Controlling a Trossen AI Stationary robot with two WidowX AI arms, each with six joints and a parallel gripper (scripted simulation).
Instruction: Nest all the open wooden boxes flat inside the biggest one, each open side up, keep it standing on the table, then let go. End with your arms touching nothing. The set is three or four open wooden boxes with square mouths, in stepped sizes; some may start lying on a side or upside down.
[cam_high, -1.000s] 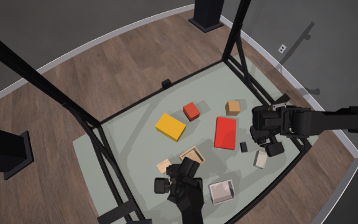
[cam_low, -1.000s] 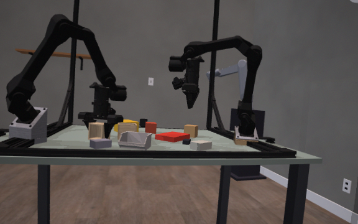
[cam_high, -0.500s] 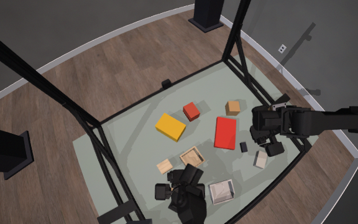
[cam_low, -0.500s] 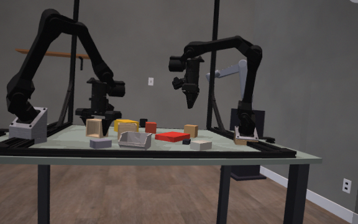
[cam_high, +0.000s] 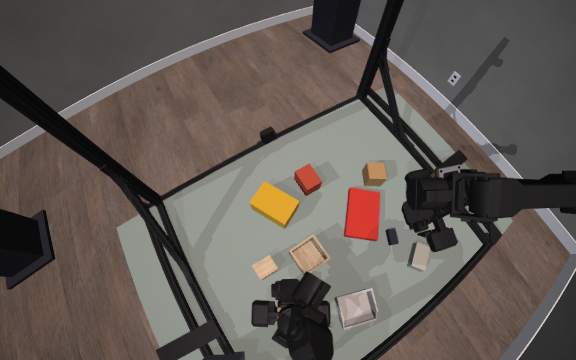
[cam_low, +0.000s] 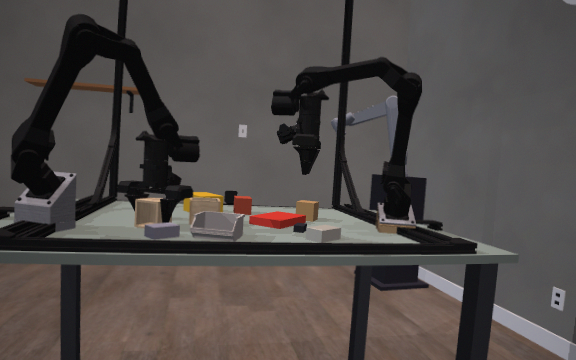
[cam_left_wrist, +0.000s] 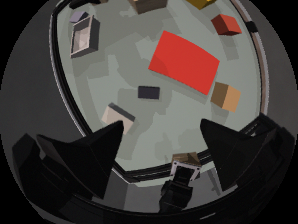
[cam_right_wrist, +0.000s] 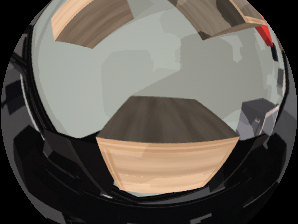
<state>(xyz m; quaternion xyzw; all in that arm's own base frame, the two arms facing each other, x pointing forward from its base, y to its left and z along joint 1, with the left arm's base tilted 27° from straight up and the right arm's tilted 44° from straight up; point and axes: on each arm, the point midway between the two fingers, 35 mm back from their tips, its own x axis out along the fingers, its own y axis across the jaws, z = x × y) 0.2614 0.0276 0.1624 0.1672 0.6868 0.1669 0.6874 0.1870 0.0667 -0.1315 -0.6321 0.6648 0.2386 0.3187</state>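
Note:
Now: the small wooden box 120 mm behind my right hand, 10 mm to the left of it and 10 mm below it. Also, from my right hand: lilac block: 100 mm ahead, 30 mm below, 20 mm to the left; middle-sized wooden box: 10 mm to the left, 10 mm below, 10 mm behind; biggest wooden box: 130 mm to the left, 90 mm behind, 20 mm below.

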